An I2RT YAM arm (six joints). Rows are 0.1 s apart.
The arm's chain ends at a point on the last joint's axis. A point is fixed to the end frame.
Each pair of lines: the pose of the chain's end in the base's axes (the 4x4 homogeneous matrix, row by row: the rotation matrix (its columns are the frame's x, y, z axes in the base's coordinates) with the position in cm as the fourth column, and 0 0 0 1 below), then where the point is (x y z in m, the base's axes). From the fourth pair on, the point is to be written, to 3 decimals.
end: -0.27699, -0.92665, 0.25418, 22.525; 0.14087, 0.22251, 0.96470, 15.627; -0.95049, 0.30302, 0.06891, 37.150; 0, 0, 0, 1
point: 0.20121 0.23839 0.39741
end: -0.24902, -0.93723, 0.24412, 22.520; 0.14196, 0.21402, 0.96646, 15.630; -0.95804, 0.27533, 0.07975, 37.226; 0, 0, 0, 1
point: 0.19972 0.23814 0.39769
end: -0.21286, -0.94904, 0.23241, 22.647; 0.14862, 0.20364, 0.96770, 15.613; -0.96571, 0.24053, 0.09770, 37.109; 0, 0, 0, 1
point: 0.19931 0.23752 0.39623
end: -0.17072, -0.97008, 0.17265, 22.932; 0.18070, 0.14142, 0.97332, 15.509; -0.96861, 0.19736, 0.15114, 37.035; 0, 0, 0, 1
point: 0.196 0.234 0.397
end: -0.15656, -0.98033, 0.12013, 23.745; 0.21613, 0.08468, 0.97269, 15.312; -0.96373, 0.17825, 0.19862, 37.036; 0, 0, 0, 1
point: 0.200 0.229 0.400
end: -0.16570, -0.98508, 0.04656, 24.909; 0.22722, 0.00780, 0.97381, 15.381; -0.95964, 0.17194, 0.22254, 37.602; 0, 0, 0, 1
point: 0.206 0.226 0.407
